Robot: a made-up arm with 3 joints.
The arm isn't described. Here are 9 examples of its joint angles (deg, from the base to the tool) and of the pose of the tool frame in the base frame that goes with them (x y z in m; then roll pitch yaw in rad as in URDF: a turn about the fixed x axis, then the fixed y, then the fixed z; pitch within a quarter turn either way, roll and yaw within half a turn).
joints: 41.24 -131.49 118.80
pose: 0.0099 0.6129 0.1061 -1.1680 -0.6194 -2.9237
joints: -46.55 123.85 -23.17
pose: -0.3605 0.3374 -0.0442 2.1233 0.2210 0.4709
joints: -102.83 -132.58 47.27
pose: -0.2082 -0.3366 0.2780 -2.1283 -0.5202 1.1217
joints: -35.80 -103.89 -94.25
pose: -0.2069 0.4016 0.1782 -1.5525 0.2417 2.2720
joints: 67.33 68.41 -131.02
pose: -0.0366 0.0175 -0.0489 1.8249 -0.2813 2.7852
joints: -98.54 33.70 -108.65
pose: -0.0226 0.0353 0.0829 2.0179 -0.9080 -0.3974
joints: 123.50 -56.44 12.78
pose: 0.0845 0.1141 0.0756 -0.9966 0.1226 -2.3423
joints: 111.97 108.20 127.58
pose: 0.3369 0.2805 -0.1856 1.3729 -0.2501 0.2974
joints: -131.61 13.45 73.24
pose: 0.1538 -0.3465 -0.0994 0.6924 1.1979 2.9547
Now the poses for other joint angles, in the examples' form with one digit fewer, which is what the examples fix.
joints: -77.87 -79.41 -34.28
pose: -0.125 0.057 0.193 -1.418 -0.104 1.949
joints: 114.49 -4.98 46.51
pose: 0.184 0.223 -0.119 -0.126 0.808 -2.089
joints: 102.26 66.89 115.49
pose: 0.209 0.363 -0.107 1.752 0.362 0.264
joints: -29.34 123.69 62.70
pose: -0.526 0.255 -0.054 1.868 -0.515 1.528
